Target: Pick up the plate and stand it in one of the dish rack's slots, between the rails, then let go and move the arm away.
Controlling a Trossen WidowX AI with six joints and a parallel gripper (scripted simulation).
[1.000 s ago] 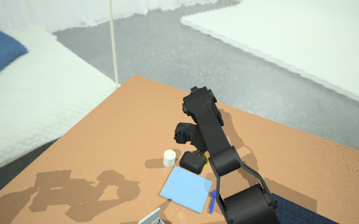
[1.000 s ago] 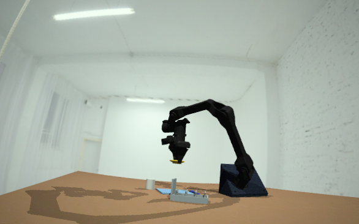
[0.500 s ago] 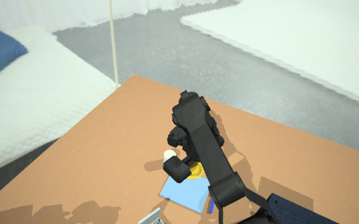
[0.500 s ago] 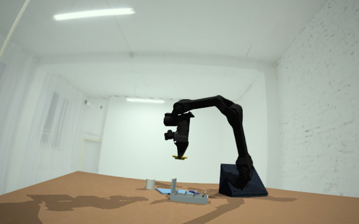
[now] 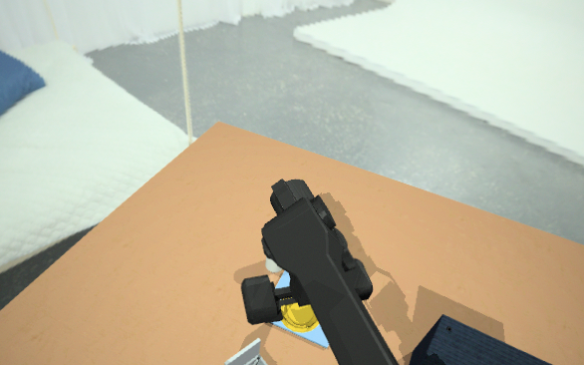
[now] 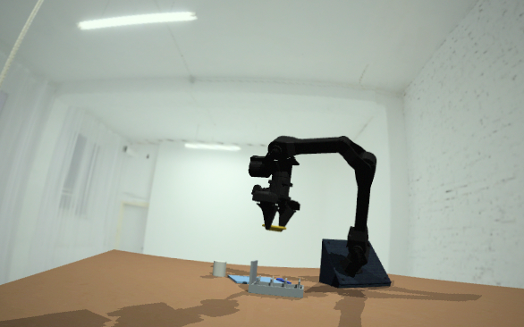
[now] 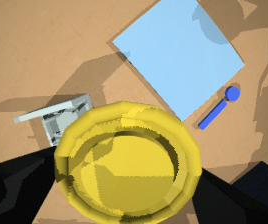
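Now: gripper tip 140 mm above the grey dish rack, 90 mm to the right of it and 20 mm short of it. From my gripper tip the other things lie so: yellow plate 10 mm above; light blue mat 160 mm below, 110 mm to the right; blue spoon 160 mm below, 110 mm to the right, 100 mm behind.
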